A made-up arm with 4 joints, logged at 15 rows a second.
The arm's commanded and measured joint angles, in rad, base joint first. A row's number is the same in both.
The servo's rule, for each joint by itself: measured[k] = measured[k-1] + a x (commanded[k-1-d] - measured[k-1]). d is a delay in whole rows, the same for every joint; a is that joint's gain. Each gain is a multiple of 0.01, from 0.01 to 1. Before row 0 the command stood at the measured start. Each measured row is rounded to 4 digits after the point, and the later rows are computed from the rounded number. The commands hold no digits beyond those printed.
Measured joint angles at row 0:
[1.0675, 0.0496, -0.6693, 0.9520]
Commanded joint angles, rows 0 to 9:
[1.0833, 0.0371, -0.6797, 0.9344]
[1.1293, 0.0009, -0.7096, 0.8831]
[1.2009, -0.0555, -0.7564, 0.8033]
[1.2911, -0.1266, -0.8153, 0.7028]
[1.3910, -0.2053, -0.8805, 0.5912]
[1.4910, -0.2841, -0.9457, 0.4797]
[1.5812, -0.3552, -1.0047, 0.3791]
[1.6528, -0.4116, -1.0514, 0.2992]
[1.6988, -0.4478, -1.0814, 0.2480]
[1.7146, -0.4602, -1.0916, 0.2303]
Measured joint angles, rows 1 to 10:
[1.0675, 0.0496, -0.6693, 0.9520]
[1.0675, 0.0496, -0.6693, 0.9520]
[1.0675, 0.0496, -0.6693, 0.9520]
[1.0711, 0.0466, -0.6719, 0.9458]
[1.0845, 0.0356, -0.6813, 0.9239]
[1.1113, 0.0137, -0.7001, 0.8817]
[1.1527, -0.0200, -0.7289, 0.8191]
[1.2075, -0.0645, -0.7668, 0.7393]
[1.2727, -0.1172, -0.8115, 0.6484]
[1.3437, -0.1743, -0.8598, 0.5541]
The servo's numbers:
d 3
a 0.23 0.24 0.25 0.35

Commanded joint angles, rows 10 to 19:
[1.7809, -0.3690, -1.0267, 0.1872]
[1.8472, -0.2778, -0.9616, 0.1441]
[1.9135, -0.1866, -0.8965, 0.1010]
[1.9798, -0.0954, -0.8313, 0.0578]
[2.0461, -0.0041, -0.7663, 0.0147]
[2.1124, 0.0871, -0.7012, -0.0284]
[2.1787, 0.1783, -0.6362, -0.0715]
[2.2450, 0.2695, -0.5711, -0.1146]
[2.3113, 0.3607, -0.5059, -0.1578]
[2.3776, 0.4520, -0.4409, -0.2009]
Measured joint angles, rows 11 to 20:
[1.4148, -0.2313, -0.9077, 0.4649]
[1.4801, -0.2833, -0.9511, 0.3890]
[1.5340, -0.3258, -0.9862, 0.3335]
[1.5908, -0.3362, -0.9963, 0.2823]
[1.6498, -0.3222, -0.9876, 0.2339]
[1.7105, -0.2897, -0.9648, 0.1874]
[1.7724, -0.2431, -0.9314, 0.1420]
[1.8354, -0.1857, -0.8901, 0.0974]
[1.8991, -0.1202, -0.8429, 0.0534]
[1.9634, -0.0486, -0.7912, 0.0097]

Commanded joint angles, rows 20 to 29:
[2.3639, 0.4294, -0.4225, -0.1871]
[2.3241, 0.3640, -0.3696, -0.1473]
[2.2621, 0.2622, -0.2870, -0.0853]
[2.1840, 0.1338, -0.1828, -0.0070]
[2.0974, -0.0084, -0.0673, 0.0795]
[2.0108, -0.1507, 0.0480, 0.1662]
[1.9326, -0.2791, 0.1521, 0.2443]
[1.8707, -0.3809, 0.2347, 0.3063]
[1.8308, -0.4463, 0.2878, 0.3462]
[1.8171, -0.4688, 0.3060, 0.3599]
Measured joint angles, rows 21 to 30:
[2.0282, 0.0277, -0.7362, -0.0338]
[2.0933, 0.1076, -0.6786, -0.0772]
[2.1587, 0.1903, -0.6192, -0.1205]
[2.2059, 0.2477, -0.5700, -0.1438]
[2.2331, 0.2756, -0.5199, -0.1450]
[2.2398, 0.2724, -0.4617, -0.1241]
[2.2270, 0.2391, -0.3920, -0.0831]
[2.1972, 0.1797, -0.3108, -0.0262]
[2.1543, 0.1004, -0.2211, 0.0411]
[2.1033, 0.0093, -0.1278, 0.1122]

